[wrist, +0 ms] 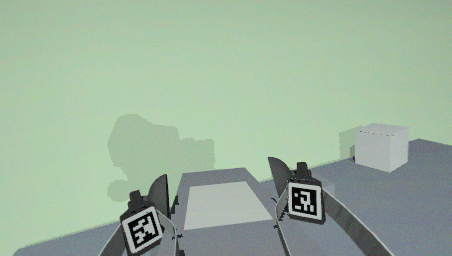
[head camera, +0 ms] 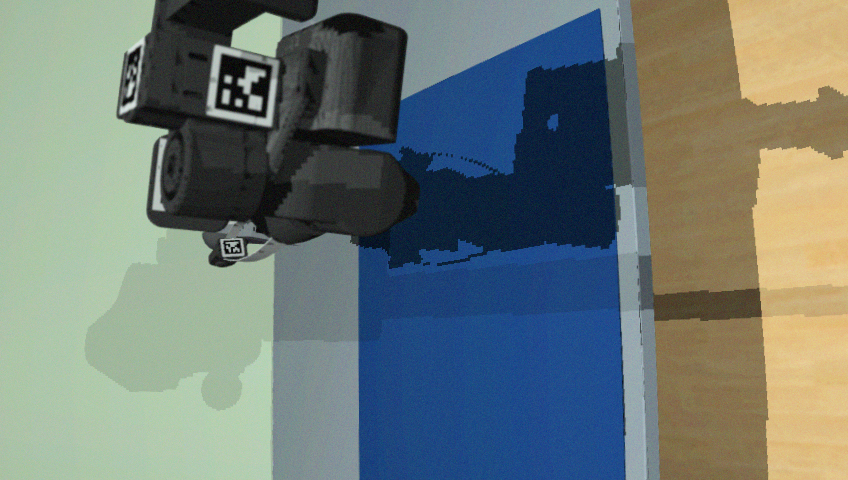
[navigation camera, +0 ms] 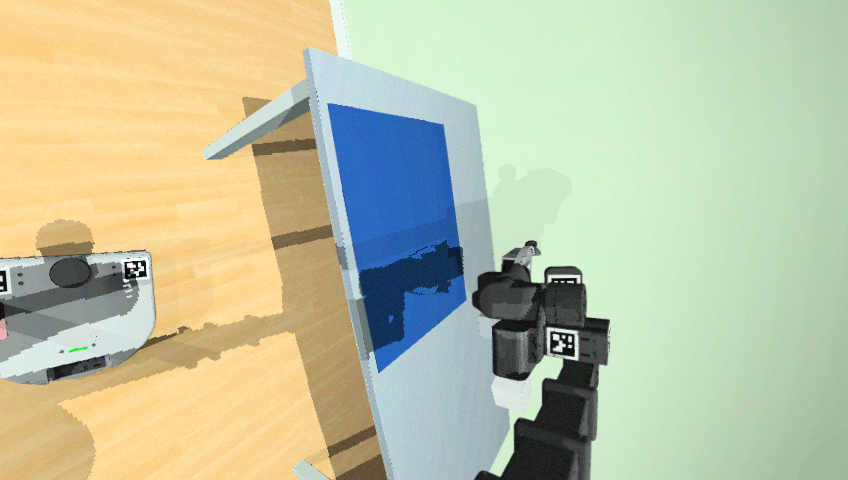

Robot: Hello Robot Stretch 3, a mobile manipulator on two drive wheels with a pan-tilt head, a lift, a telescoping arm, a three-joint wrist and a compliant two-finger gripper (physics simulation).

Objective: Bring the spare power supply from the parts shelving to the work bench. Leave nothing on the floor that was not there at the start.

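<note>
The power supply (wrist: pixel 227 206) (navigation camera: pixel 515 259) is a grey box with a pale label panel, between the fingers in the wrist view. My gripper (wrist: pixel 221 183) (navigation camera: pixel 524 254) (head camera: pixel 222 251) is shut on it, one finger at each side. In the navigation view the power supply is mostly hidden behind the finger and wrist; the wrist hides it in the head view. The work bench (head camera: pixel 315 410) (navigation camera: pixel 462 148) (wrist: pixel 415 205) has a grey top with a blue mat (head camera: pixel 487 386) (navigation camera: pixel 392 184). The gripper shows near the bench's wall-side edge, pointing toward the wall. The parts shelving does not show.
A white box (wrist: pixel 381 148) (navigation camera: pixel 511 393) stands at the wall side of the bench. A smaller pale block (wrist: pixel 327 189) (navigation camera: pixel 484 325) is near it, partly hidden. The green wall (navigation camera: pixel 684 178) lies behind the bench. My base (navigation camera: pixel 77 321) is on the wooden floor, near a bench leg (navigation camera: pixel 261 123).
</note>
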